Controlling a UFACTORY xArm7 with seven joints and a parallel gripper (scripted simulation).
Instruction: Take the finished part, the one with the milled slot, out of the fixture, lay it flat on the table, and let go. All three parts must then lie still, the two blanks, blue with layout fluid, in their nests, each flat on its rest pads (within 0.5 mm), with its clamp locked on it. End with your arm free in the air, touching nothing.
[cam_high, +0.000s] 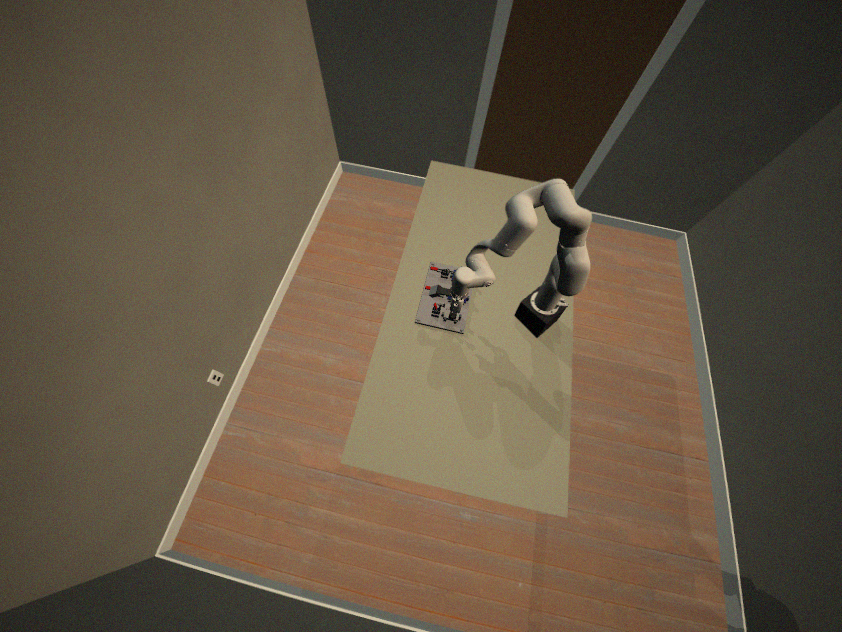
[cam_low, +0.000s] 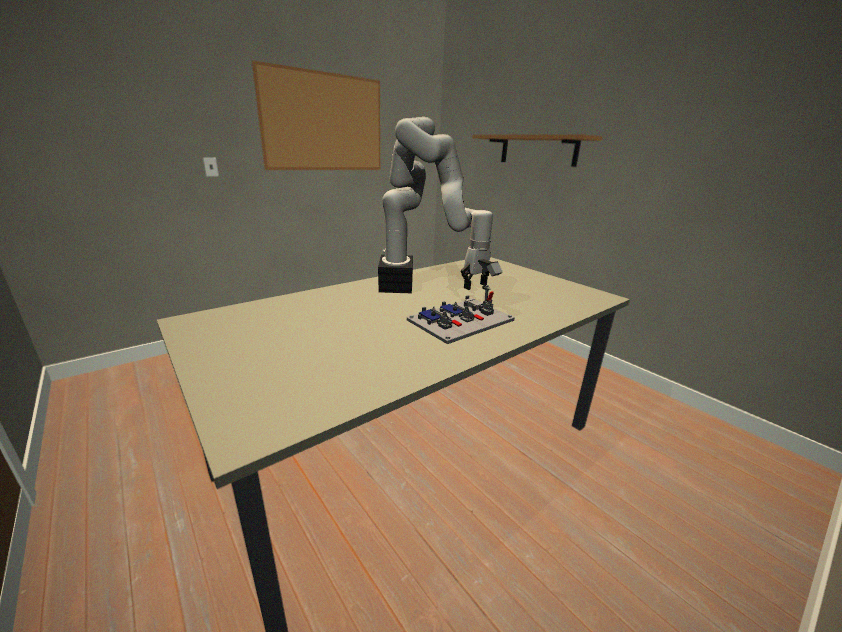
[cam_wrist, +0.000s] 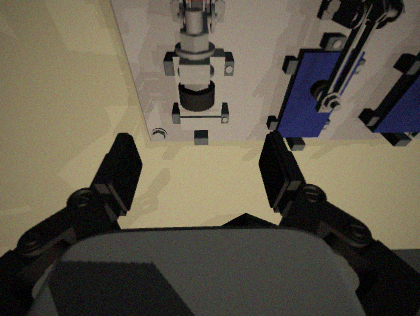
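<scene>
Now: the finished part 8 cm below my hand and 1 cm behind it. From my hand the other things lie so: blue blank (11 cm to the right, 9 cm below, 2 cm behind); grey fixture plate (11 cm to the right, 10 cm below, 4 cm ahead).
</scene>
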